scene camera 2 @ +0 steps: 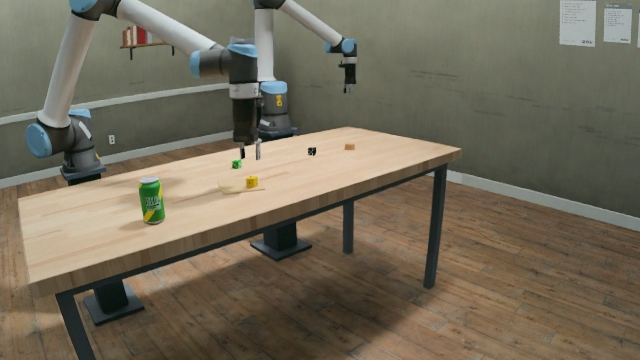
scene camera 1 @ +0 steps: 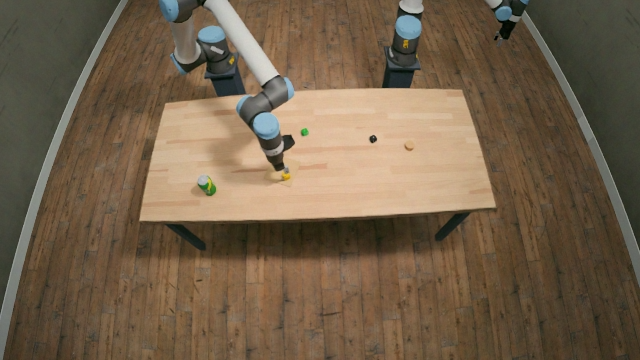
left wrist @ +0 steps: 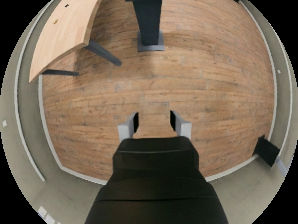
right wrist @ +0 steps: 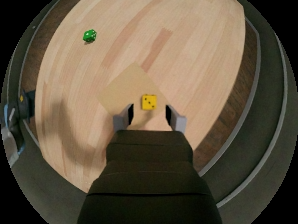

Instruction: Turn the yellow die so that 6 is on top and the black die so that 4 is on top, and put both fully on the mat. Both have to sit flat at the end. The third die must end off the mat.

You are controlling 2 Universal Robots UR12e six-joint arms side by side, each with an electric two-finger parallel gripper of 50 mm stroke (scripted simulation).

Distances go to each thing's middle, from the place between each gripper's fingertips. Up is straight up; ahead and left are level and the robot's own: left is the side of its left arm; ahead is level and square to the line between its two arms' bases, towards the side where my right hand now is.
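You'd find the tan mat (right wrist: 128,87) 20 mm to the right of my right hand (scene camera 2: 250,159), 40 mm behind it, and 110 mm below it.
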